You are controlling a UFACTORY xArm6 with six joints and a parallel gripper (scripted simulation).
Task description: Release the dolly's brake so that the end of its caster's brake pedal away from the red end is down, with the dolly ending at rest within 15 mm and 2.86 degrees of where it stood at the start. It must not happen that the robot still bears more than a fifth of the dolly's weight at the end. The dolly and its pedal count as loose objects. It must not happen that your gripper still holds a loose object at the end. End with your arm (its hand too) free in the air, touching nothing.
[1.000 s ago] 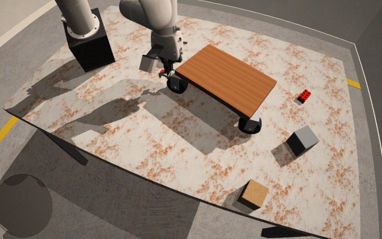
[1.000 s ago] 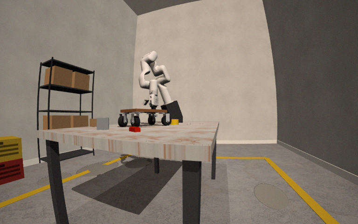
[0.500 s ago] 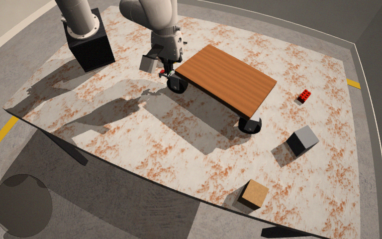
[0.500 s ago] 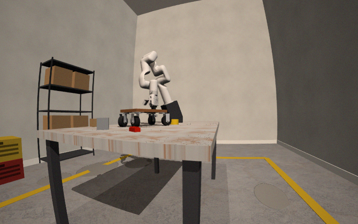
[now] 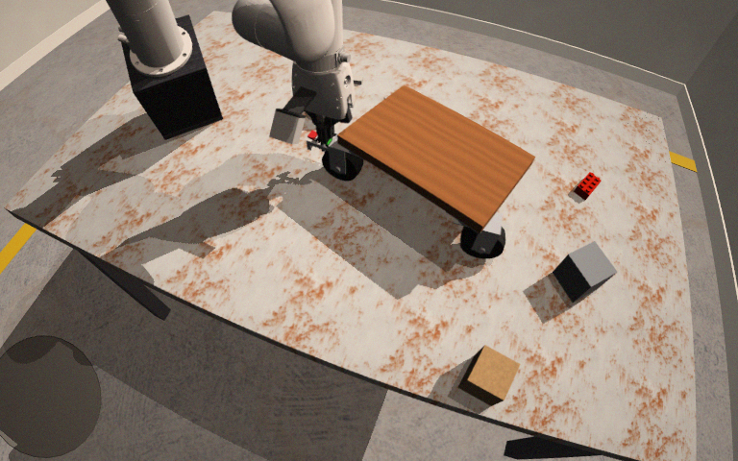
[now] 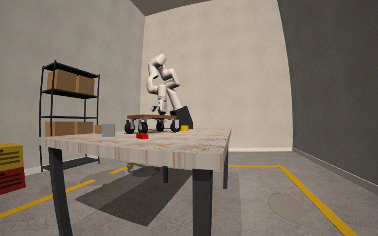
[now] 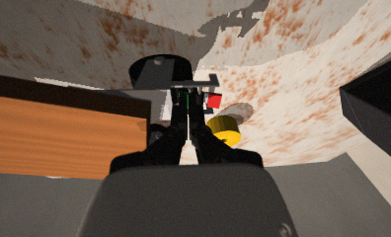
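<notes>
The brake pedal is 30 mm below my hand and 10 mm behind it. Round my hand: grey cube: 510 mm ahead, 150 mm to the right, 80 mm below; then yellow ring: 180 mm to the left, 90 mm below, 50 mm behind; then tan cube: 360 mm to the right, 350 mm ahead, 80 mm below.
</notes>
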